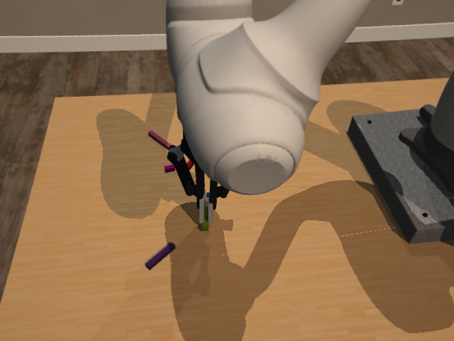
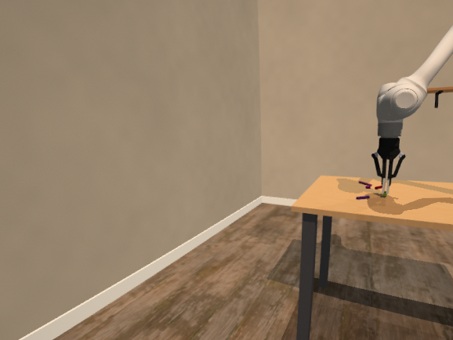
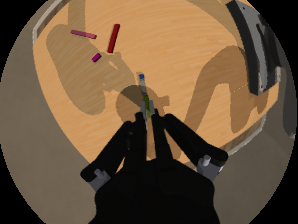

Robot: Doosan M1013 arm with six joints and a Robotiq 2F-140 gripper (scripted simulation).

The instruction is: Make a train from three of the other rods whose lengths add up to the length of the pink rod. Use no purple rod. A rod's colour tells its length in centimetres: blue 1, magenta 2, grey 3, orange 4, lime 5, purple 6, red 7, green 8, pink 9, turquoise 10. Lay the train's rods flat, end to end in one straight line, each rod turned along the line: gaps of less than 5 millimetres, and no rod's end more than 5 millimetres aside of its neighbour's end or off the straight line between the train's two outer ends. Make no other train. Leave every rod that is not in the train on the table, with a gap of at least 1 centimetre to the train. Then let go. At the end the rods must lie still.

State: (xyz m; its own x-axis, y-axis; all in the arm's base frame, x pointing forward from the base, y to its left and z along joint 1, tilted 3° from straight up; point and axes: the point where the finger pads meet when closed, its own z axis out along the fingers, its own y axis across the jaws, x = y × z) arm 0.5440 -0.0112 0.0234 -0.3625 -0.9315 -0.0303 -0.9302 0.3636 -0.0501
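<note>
My gripper is now 30 mm above the lime rod. Round my hand: grey rod: 40 mm to the right, 40 mm below, 10 mm behind; purple rod: 100 mm ahead, 50 mm to the left, 40 mm below; blue rod: 60 mm to the right, 40 mm below, 20 mm behind.
</note>
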